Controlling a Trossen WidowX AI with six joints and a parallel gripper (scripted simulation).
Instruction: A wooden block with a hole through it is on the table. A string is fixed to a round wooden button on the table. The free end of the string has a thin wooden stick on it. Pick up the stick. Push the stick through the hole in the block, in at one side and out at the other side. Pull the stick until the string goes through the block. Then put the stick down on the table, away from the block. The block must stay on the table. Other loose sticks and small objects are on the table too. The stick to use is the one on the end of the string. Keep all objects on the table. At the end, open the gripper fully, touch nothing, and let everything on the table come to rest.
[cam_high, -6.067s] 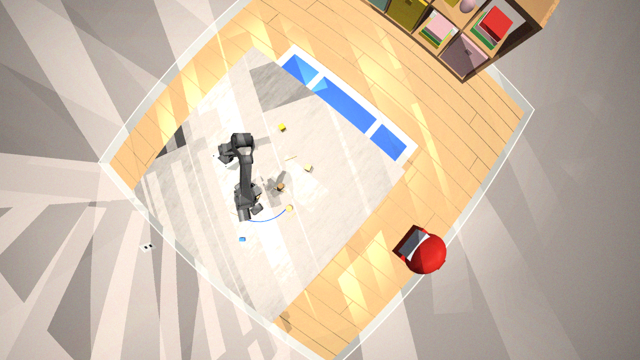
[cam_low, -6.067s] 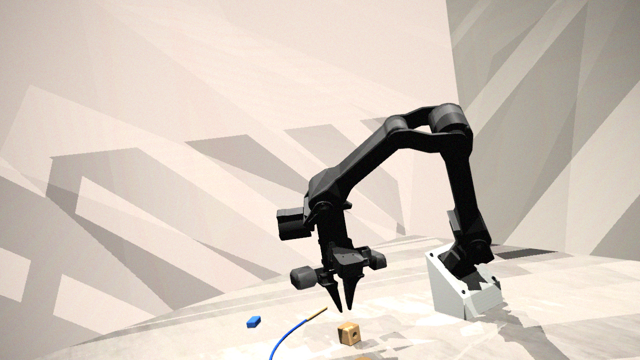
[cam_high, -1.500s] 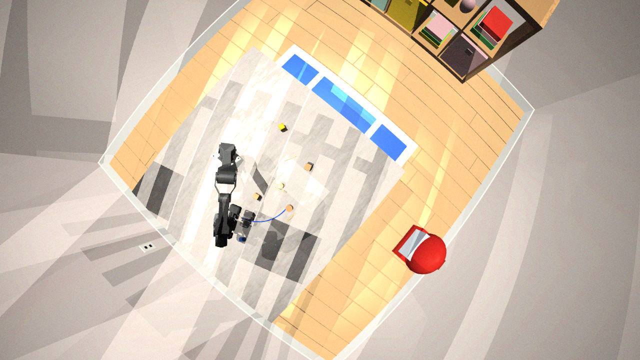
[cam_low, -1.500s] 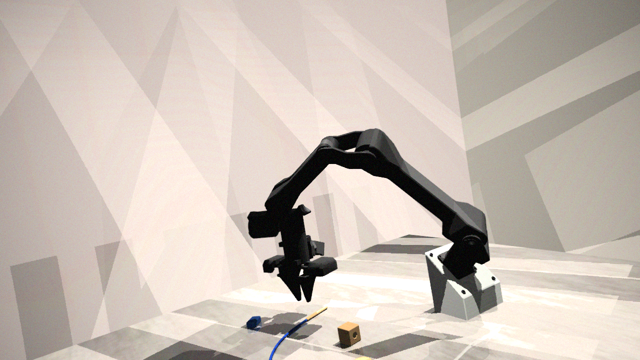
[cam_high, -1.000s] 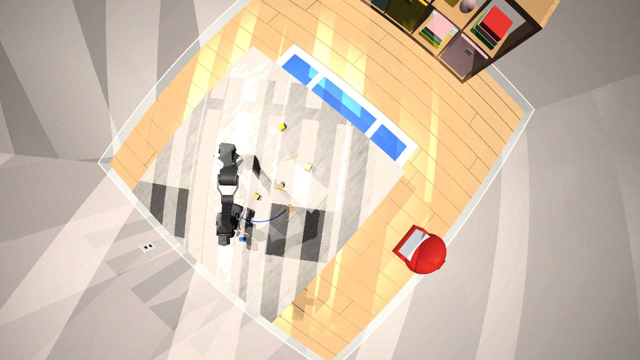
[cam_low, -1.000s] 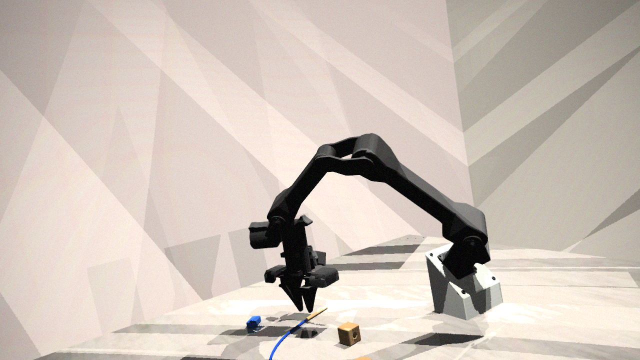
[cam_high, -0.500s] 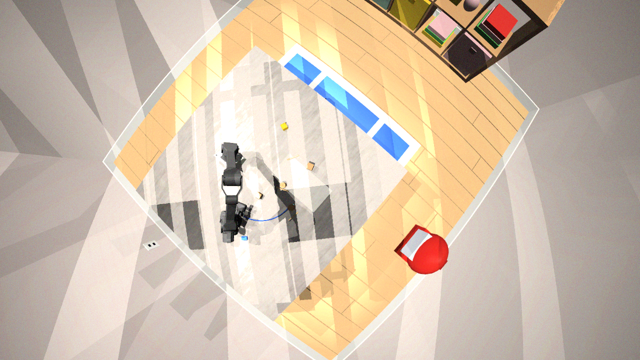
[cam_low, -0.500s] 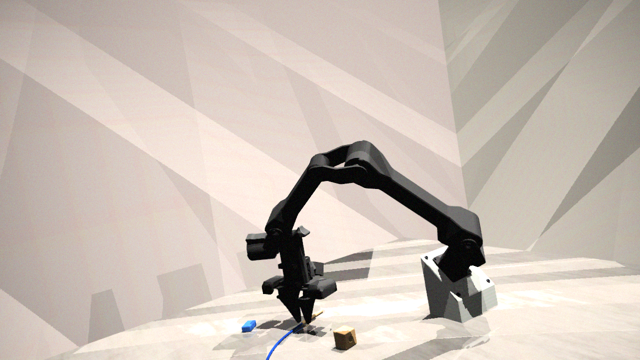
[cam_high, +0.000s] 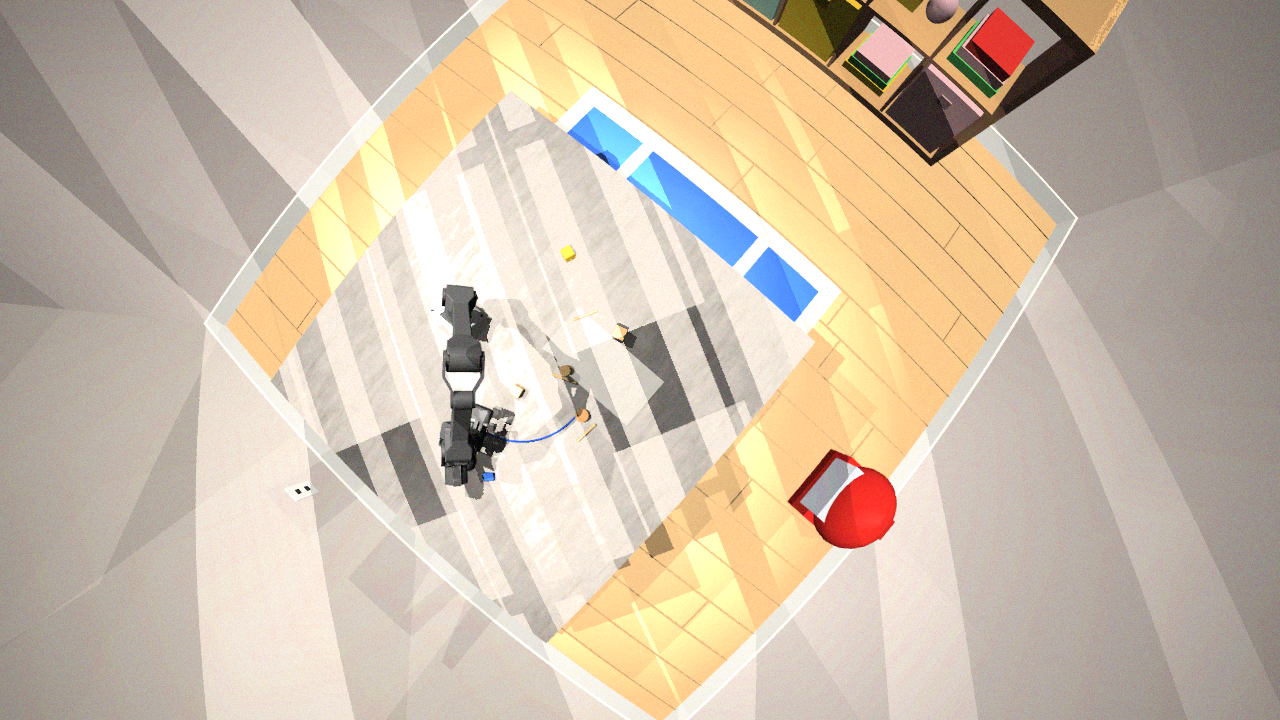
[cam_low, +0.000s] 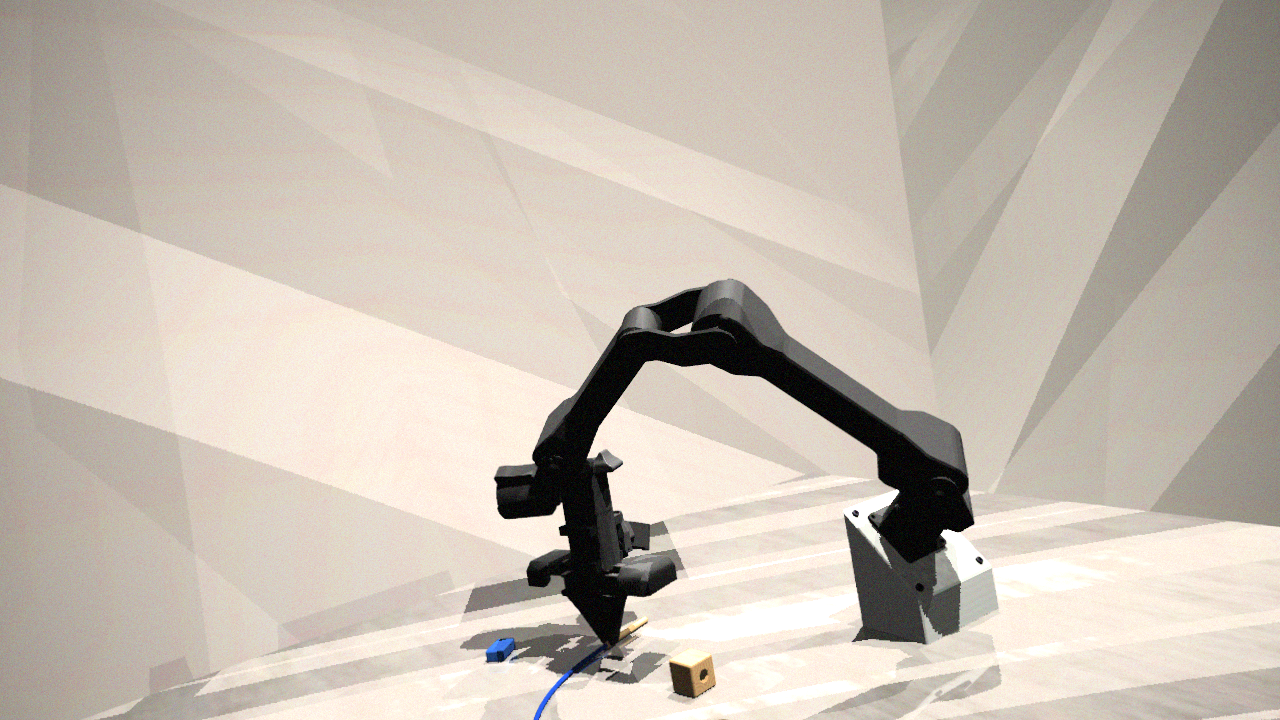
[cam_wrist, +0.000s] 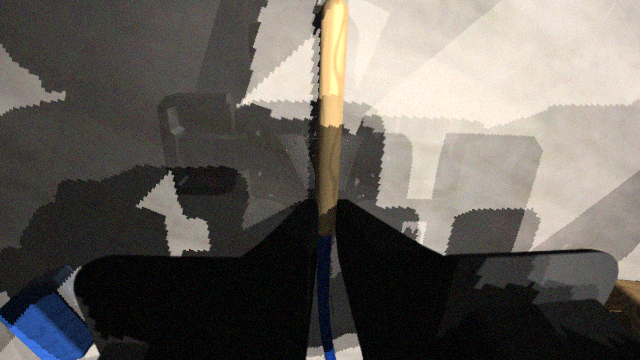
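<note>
Right now my gripper tip is 90 mm short of the blue piece and 100 mm to the left of it. From my gripper tip the other things lie so: yellow cube 120 mm behind, 590 mm to the left, 10 mm above; wooden cylinder 90 mm ahead, 310 mm to the left, 20 mm above; round button 210 mm ahead, 230 mm to the left.
</note>
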